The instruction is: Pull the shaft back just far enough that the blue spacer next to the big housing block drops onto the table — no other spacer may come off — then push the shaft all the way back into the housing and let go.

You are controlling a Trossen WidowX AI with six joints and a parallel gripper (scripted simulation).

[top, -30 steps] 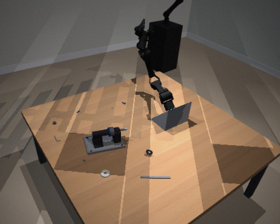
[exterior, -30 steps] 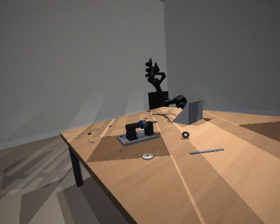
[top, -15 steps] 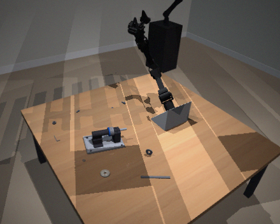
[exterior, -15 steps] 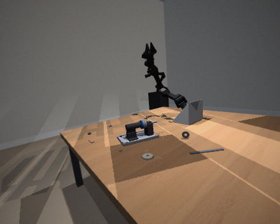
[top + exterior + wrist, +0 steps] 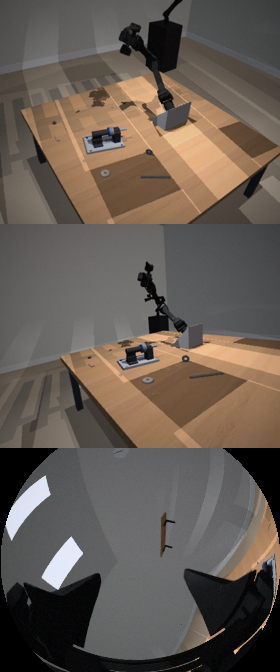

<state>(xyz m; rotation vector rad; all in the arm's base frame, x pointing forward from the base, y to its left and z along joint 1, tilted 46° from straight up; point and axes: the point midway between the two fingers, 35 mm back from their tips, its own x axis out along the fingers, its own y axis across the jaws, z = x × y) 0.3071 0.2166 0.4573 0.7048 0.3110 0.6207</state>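
My gripper tip is now 530 mm above the shaft, 150 mm short of it and 100 mm to the right of it. The rest, counted from my gripper tip: blue spacer (530 mm below, 190 mm ahead, 90 mm to the left); then grey piece (530 mm below, 170 mm ahead, 90 mm to the left); then dark flat bar (610 mm below, 470 mm to the left, 160 mm ahead).
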